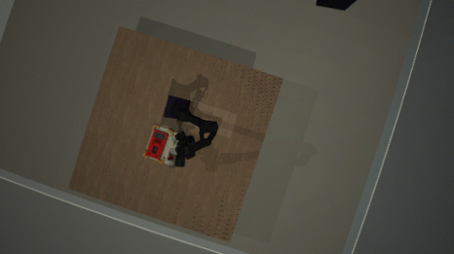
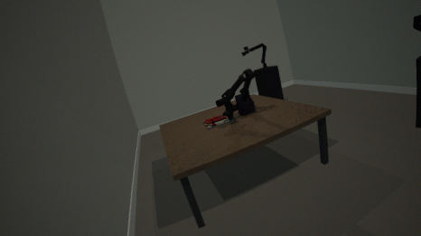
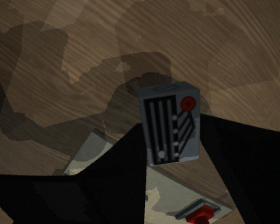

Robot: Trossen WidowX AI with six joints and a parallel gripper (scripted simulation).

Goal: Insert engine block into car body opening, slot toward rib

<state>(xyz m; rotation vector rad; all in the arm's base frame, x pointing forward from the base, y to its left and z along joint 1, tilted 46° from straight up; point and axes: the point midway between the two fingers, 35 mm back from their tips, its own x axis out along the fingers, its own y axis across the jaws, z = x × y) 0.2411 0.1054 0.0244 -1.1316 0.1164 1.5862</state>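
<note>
Right now my gripper tip is 13 cm short of the grey bracket and 12 cm to the left of it. Round my gripper tip: engine block (1 cm below).
</note>
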